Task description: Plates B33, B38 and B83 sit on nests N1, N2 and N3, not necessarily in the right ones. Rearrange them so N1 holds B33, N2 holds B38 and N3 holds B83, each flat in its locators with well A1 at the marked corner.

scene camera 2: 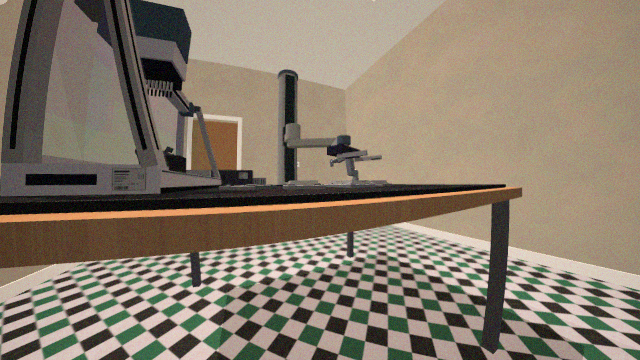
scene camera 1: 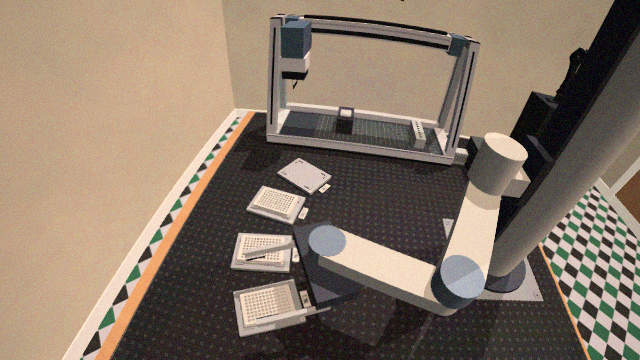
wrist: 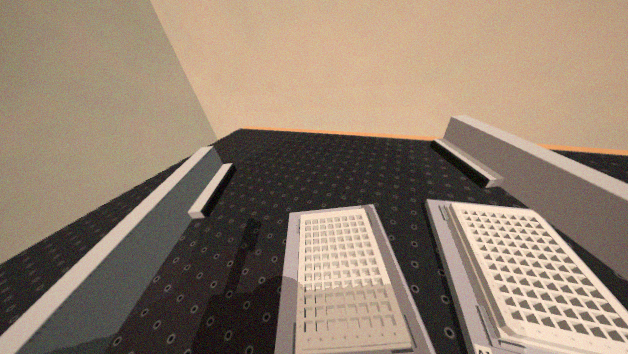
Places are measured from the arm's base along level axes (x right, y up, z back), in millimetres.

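Where they show: gripper, fingertip midpoint: (scene camera 2: 374,155) (scene camera 1: 249,286) (wrist: 329,144).
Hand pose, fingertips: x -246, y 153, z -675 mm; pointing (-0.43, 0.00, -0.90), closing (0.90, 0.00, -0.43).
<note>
After its pixels a point has its place.
My gripper (scene camera 1: 252,288) {y 153, x -246, z -675 mm} (scene camera 2: 375,155) {y 153, x -246, z -675 mm} (wrist: 329,144) {y 153, x -246, z -675 mm} is open and empty. It hangs above the two front nests. A white well plate (scene camera 1: 265,305) {y 36, x -239, z -657 mm} (wrist: 345,260) {y 38, x -230, z -655 mm} lies on the front nest (scene camera 1: 240,330) {y 25, x -311, z -702 mm} (wrist: 285,320) {y 25, x -265, z -592 mm}, between the finger lines in the wrist view. A second plate (scene camera 1: 265,241) {y 39, x -53, z -706 mm} (wrist: 530,260) {y 37, x -74, z -711 mm} lies on the second nest (scene camera 1: 260,269) {y 23, x -136, z -699 mm} (wrist: 462,280) {y 25, x -126, z -679 mm}, partly under one finger. A third plate (scene camera 1: 275,201) {y 38, x 106, z -717 mm} lies on the third nest (scene camera 1: 285,219) {y 25, x 49, z -671 mm}. The fourth nest (scene camera 1: 304,176) {y 25, x 258, z -650 mm} holds no plate. Plate names and nest labels cannot be read; wells A1 cannot be told.
A gantry machine (scene camera 1: 360,147) {y 48, x 450, z -454 mm} (scene camera 2: 150,180) {y 39, x 468, z -850 mm} stands at the back of the table, with a small dark block (scene camera 1: 345,122) {y 120, x 515, z -527 mm} and a white rack (scene camera 1: 418,134) {y 107, x 521, z -212 mm} on its deck. The arm's column (scene camera 1: 550,220) {y 286, x -75, z -6 mm} (scene camera 2: 288,100) {y 642, x 11, z -77 mm} stands to the right in the first scene view. Small label tags stand beside the nests.
</note>
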